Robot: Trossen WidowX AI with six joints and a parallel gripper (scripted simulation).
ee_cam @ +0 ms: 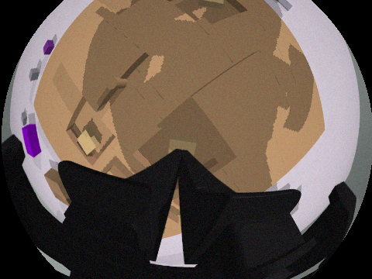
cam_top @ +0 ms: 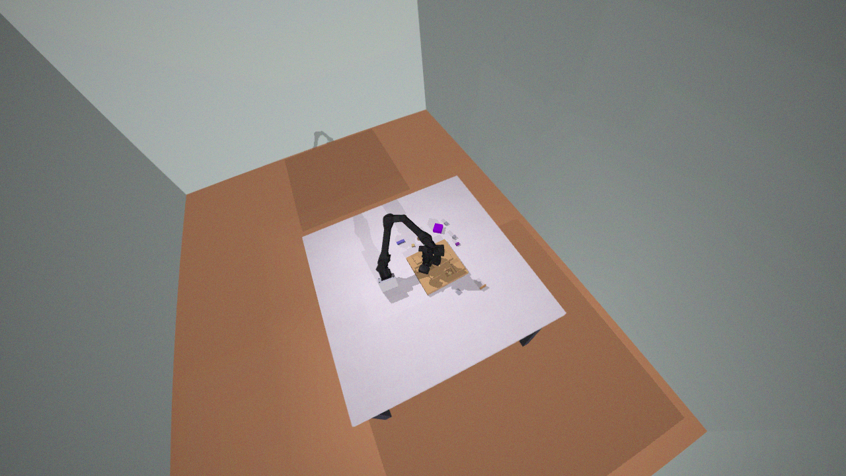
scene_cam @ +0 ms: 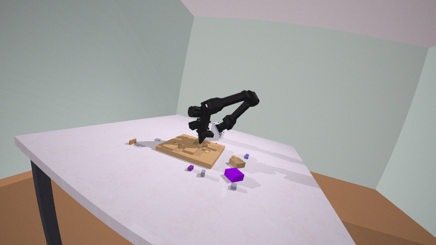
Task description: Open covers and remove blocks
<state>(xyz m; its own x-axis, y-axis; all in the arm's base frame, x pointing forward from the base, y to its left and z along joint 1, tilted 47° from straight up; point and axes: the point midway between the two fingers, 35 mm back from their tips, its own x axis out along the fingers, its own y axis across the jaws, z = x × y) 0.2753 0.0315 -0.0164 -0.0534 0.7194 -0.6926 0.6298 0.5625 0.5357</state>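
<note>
The blue piece is 270 mm to the left of my gripper tip, 120 mm behind it and 20 mm below it. Also, from my gripper tip: grey tile (220 mm to the right, 110 mm ahead, 30 mm below); small purple cube (240 mm ahead, 100 mm to the left, 20 mm below); brown box (250 mm to the left, 40 mm ahead, 10 mm below).
</note>
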